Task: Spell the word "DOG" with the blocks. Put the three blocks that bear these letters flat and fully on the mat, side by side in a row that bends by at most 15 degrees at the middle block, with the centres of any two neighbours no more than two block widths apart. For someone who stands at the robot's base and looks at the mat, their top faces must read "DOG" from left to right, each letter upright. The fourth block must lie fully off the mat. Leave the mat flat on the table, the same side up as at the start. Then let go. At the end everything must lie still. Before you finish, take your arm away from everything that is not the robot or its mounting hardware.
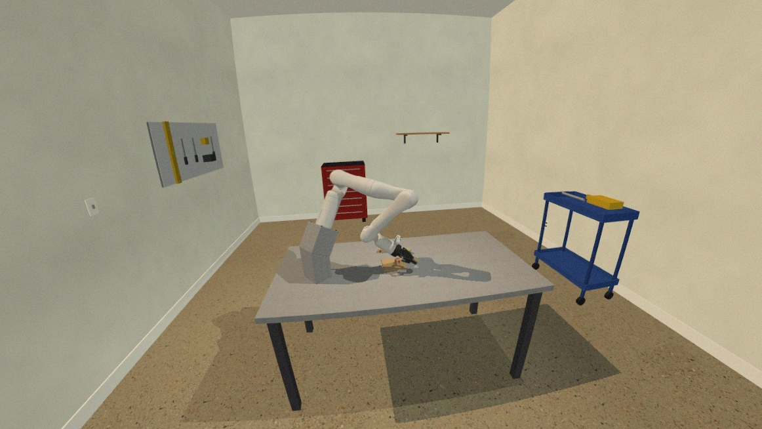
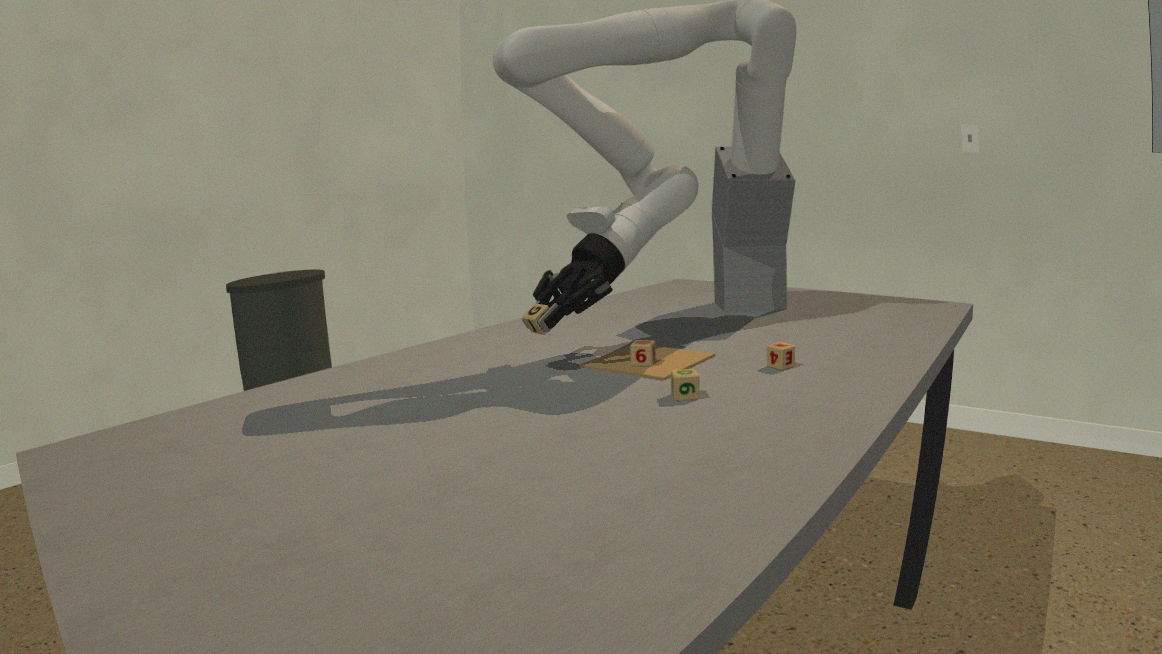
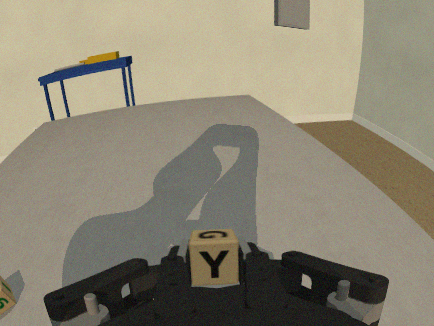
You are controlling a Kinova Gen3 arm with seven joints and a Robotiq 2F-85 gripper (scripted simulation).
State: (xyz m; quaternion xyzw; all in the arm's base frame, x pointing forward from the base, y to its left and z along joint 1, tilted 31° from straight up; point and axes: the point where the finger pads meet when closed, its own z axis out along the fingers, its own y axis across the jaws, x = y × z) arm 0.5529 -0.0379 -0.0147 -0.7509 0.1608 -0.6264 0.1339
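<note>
Right now the O block is 10 cm to the left of my hand, 9 cm behind it and 5 cm below it. Also, from my hand: tan mat: 11 cm behind, 9 cm to the left, 7 cm below; G block: right at my hand; D block: 24 cm to the left, 6 cm below, 1 cm behind.
</note>
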